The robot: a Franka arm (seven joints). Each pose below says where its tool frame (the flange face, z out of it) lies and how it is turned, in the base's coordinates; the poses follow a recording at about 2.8 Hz.
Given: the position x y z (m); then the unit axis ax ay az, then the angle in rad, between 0 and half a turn.
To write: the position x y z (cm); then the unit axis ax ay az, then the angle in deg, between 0 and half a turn. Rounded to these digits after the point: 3 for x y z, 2 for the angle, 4 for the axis.
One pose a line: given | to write
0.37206 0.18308 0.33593 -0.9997 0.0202 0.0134 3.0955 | 37.206 18.308 33.593 -0.9997 0.0202 0.0134 177.36
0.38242 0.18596 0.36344 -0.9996 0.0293 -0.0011 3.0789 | 38.242 18.596 36.344 -0.9996 0.0293 -0.0011 176.41
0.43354 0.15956 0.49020 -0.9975 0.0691 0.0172 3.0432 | 43.354 15.956 49.020 -0.9975 0.0691 0.0172 174.36
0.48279 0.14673 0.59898 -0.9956 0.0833 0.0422 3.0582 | 48.279 14.673 59.898 -0.9956 0.0833 0.0422 175.22
